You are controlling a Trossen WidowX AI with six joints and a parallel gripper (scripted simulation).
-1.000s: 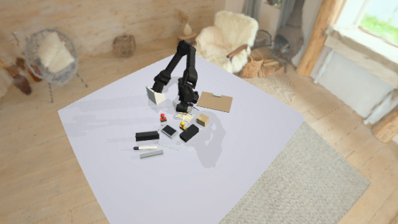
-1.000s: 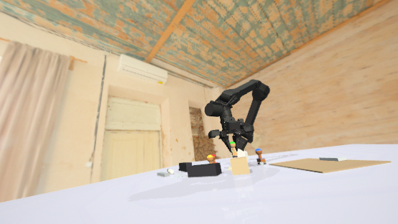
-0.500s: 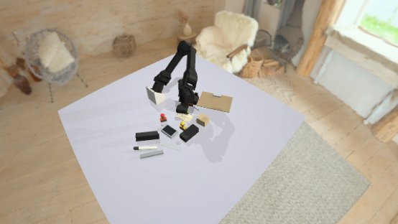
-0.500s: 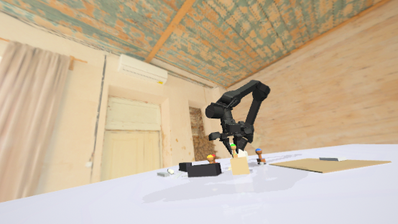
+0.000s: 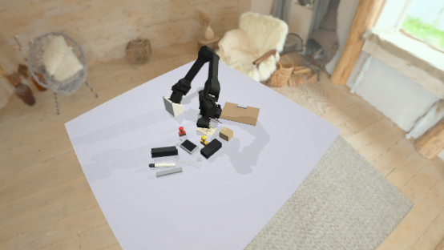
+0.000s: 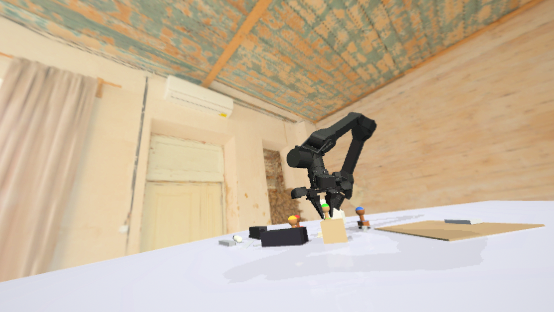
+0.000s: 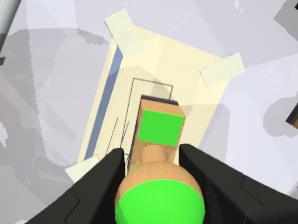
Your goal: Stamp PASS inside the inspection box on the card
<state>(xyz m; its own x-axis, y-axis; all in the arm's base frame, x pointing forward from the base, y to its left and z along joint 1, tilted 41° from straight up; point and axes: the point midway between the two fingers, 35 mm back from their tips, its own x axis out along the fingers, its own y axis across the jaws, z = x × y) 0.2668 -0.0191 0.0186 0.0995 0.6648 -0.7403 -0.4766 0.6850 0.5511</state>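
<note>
The card is 5 cm below my gripper tip. Round my gripper tip: blue-knobbed stamp 4 cm behind, 10 cm to the left, 2 cm below; yellow-knobbed stamp 6 cm ahead, 9 cm to the right, 2 cm below; green-knobbed pass stamp right at my gripper tip.
</note>
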